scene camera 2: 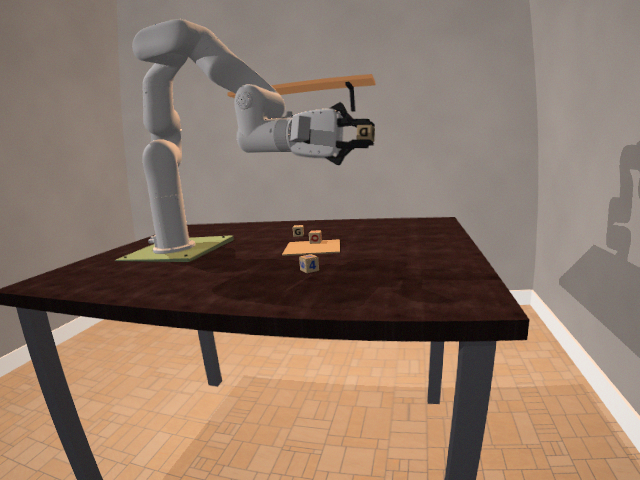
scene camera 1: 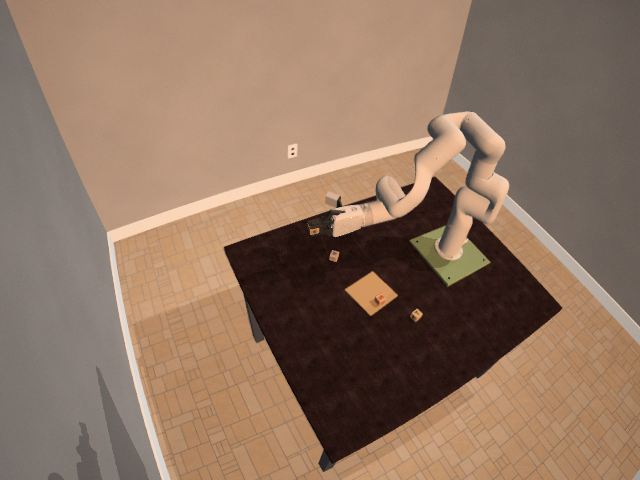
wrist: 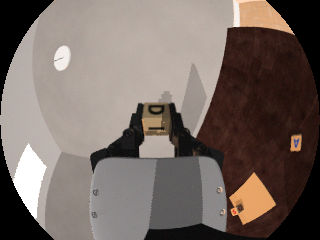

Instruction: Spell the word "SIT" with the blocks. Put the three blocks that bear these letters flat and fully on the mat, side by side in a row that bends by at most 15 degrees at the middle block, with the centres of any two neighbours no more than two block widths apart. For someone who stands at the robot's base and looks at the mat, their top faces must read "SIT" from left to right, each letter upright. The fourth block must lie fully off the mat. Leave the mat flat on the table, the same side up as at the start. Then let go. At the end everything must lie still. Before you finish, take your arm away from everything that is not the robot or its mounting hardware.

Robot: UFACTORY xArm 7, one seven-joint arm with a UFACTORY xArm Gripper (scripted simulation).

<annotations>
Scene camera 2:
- my gripper: 372,133
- mat: 326,246
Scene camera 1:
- my gripper: 309,228
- mat: 364,291
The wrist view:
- my gripper: 156,111
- mat: 256,200
</annotations>
